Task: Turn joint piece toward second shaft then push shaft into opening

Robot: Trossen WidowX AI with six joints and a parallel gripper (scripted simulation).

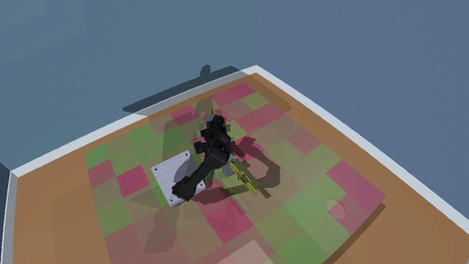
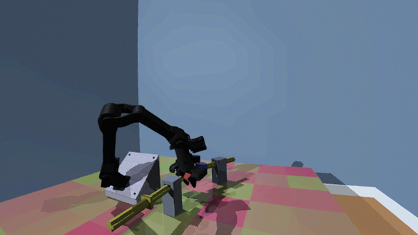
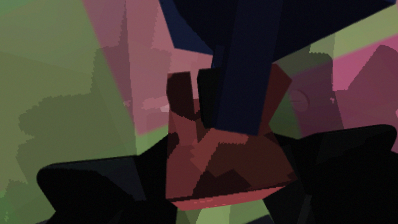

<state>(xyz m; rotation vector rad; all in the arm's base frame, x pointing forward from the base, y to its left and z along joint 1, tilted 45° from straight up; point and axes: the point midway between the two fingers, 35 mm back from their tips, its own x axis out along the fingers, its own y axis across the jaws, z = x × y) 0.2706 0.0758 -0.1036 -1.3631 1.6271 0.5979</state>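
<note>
The red square joint piece lies 5 cm above my gripper tip.
</note>
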